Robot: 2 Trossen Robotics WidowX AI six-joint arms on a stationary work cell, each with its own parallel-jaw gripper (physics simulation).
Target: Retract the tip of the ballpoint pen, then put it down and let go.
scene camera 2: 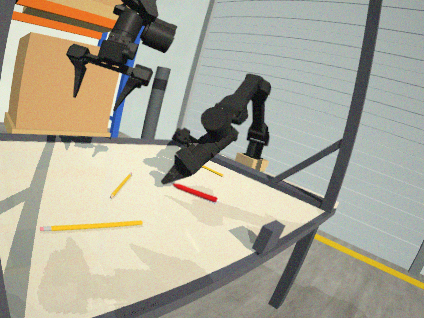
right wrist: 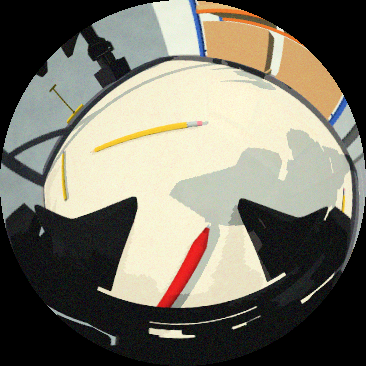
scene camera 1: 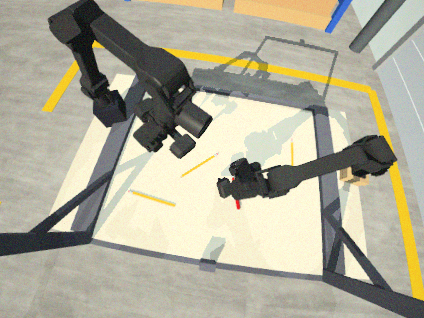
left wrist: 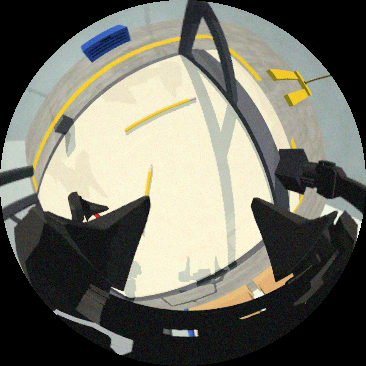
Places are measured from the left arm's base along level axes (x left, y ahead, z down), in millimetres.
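Pixels of known places: left gripper, fingertip midpoint: [scene camera 2: 93,104] [scene camera 1: 162,142] [left wrist: 203,202]; right gripper, fingertip midpoint: [scene camera 2: 165,181] [right wrist: 189,203] [scene camera 1: 227,174]; left arm's base, origin of the base link: [scene camera 1: 105,101] [left wrist: 304,172]; right arm's base, origin of the base link: [scene camera 2: 253,156] [scene camera 1: 358,169].
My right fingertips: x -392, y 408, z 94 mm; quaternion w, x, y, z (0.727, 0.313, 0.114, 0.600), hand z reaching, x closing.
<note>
Ahead of a thing's pixels: the offset from my right fingertips to its top centre. "spot": to the spot under its first point. Level surfaces: height alone.
A red ballpoint pen @(dx -80, dy +10, dz -4 mm) [scene camera 1: 238,204] [scene camera 2: 195,193] [right wrist: 186,272] lies flat on the pale table @(dz +12 mm) [scene camera 1: 200,235]. In the right wrist view its tapered end with a small grey tip points up between the fingers, and its other end is cut off by the gripper body. A bit of the pen @(spot: dx -36, dy +13, dz +1 mm) [left wrist: 97,216] shows in the left wrist view. My right gripper [scene camera 1: 233,180] [scene camera 2: 167,182] [right wrist: 189,203] is open and empty, low above the pen's tapered end. My left gripper [scene camera 1: 166,145] [scene camera 2: 95,103] [left wrist: 203,202] is open and empty, high above the table.
Three yellow pencils lie on the table: one @(dx -16, dy -305, dz +5 mm) [scene camera 1: 152,198] [scene camera 2: 95,226] [left wrist: 160,114], a second @(dx +67, dy -100, dz +3 mm) [scene camera 1: 200,164] [scene camera 2: 121,185] [right wrist: 145,134] between the grippers in scene camera 1, and a third @(dx -1, dy +300, dz +5 mm) [scene camera 1: 292,152] [scene camera 2: 212,171] behind my right arm. A dark frame [scene camera 1: 150,252] borders the table.
</note>
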